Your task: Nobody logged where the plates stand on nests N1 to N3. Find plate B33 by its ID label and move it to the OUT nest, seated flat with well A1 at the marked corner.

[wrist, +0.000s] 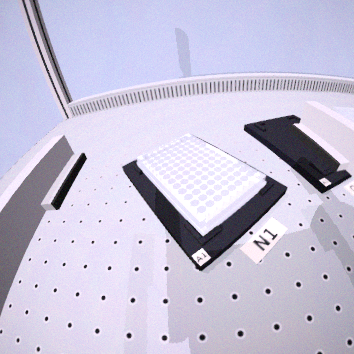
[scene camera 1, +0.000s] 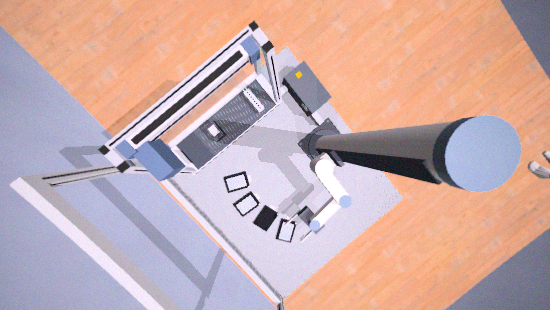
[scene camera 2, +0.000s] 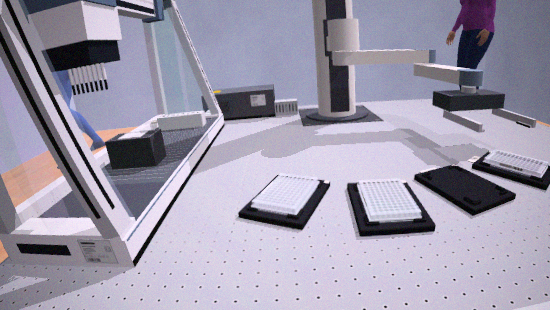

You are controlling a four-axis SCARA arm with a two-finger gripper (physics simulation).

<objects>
my gripper: holds nothing
a white well plate (scene camera 2: 522, 165): on a black nest labelled N1
</objects>
